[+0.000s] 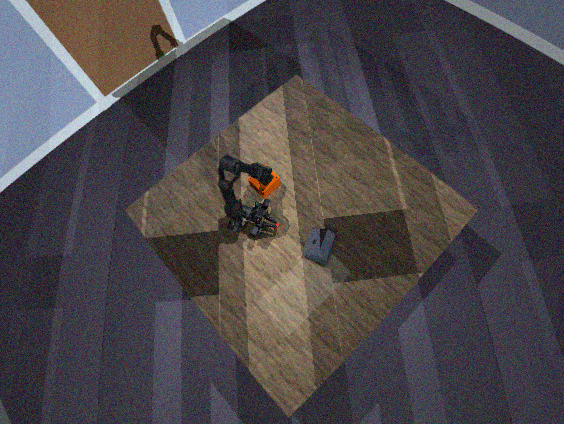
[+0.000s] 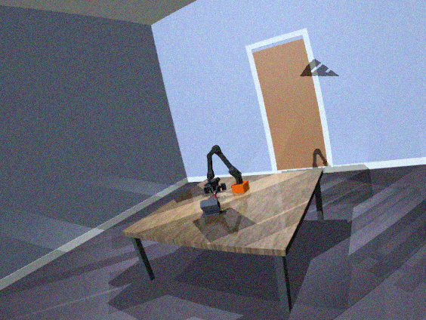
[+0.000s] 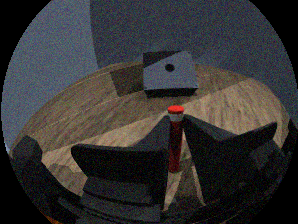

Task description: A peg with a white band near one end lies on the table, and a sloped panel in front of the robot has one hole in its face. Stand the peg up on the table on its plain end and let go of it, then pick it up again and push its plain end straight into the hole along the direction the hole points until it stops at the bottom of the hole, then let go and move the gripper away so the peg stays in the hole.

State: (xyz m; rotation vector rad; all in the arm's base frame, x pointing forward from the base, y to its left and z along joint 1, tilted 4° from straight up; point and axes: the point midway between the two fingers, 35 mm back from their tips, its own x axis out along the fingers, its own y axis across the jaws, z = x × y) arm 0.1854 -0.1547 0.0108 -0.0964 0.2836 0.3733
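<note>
My gripper tip is now 10 mm above the red peg. Also, from my gripper tip: sloped panel 200 mm ahead, 60 mm to the left, 20 mm below.
</note>
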